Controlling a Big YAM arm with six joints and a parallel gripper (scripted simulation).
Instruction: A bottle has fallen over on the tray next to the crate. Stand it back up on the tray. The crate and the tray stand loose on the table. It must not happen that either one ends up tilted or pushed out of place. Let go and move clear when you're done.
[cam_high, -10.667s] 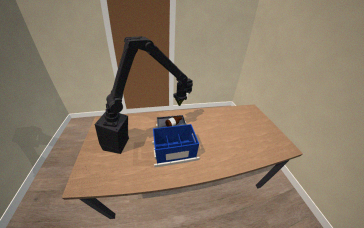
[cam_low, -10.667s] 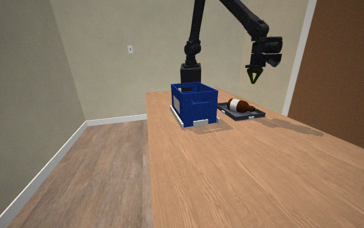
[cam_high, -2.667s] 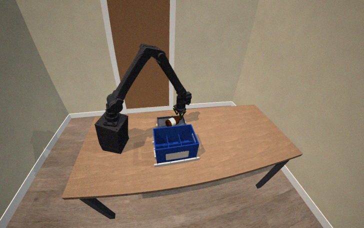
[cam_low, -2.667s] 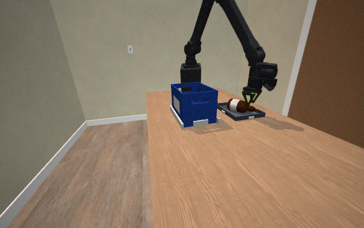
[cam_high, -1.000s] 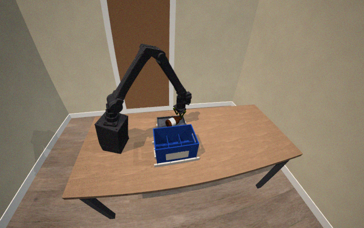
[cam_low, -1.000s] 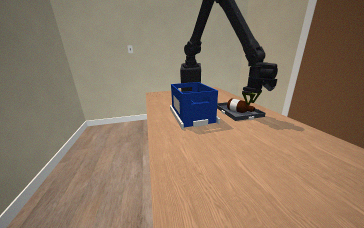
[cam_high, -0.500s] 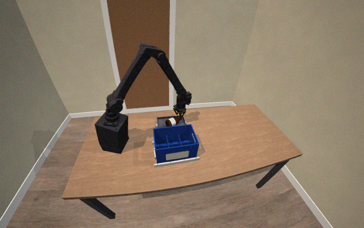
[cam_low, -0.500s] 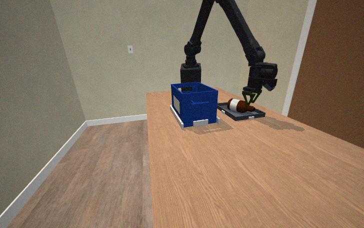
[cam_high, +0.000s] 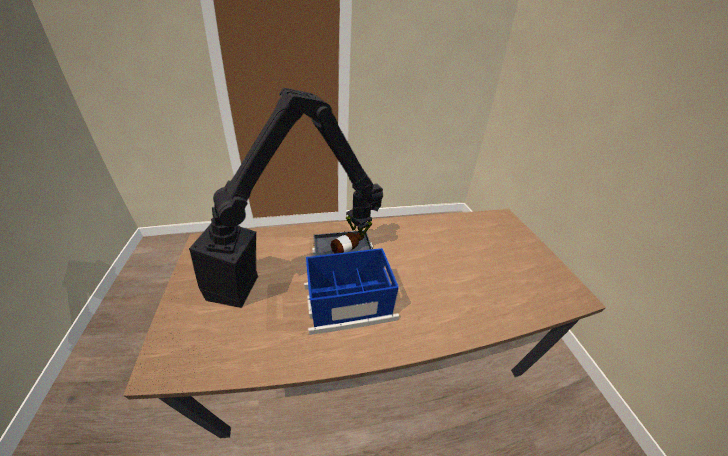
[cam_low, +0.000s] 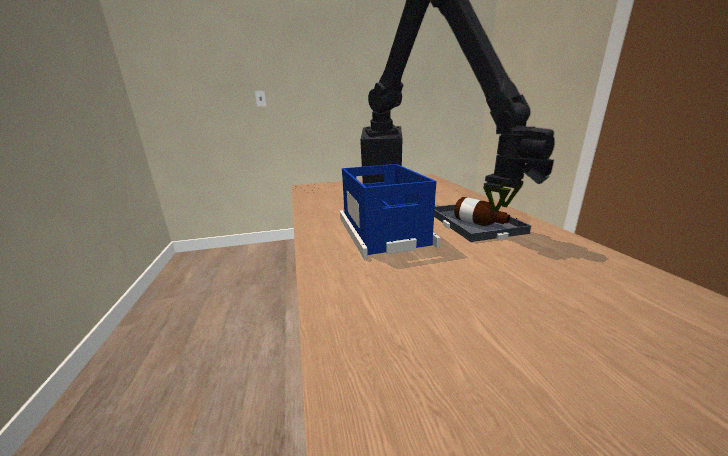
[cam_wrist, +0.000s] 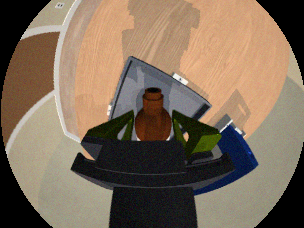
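My hand is 40 mm past the brown bottle, 30 mm to the left of it and 30 mm above it. Also, from my hand: dark grey tray (70 mm behind, 30 mm to the right, 60 mm below); then blue crate (70 mm behind, 330 mm to the right, 10 mm above).
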